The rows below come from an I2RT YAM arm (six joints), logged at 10 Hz.
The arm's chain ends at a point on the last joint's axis. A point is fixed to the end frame.
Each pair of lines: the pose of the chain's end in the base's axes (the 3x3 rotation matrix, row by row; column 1 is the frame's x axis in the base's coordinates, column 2 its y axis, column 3 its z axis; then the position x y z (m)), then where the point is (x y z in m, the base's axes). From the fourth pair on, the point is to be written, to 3 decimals.
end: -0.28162 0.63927 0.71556; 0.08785 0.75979 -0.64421; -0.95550 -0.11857 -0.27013; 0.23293 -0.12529 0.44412
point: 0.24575 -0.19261 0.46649
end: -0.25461 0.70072 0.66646; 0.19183 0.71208 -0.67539; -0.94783 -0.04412 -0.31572; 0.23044 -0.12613 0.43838
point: 0.23735 -0.19593 0.45500
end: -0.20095 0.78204 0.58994; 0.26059 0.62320 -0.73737; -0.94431 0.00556 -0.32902; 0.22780 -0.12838 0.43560
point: 0.22578 -0.19914 0.44923
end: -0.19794 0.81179 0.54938; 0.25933 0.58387 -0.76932; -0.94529 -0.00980 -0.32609; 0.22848 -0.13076 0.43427
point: 0.223 -0.201 0.449
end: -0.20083 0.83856 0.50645; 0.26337 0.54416 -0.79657; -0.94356 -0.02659 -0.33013; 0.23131 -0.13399 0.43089
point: 0.223 -0.204 0.446
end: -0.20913 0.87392 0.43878; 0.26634 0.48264 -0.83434; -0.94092 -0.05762 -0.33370; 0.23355 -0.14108 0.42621
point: 0.221 -0.210 0.442
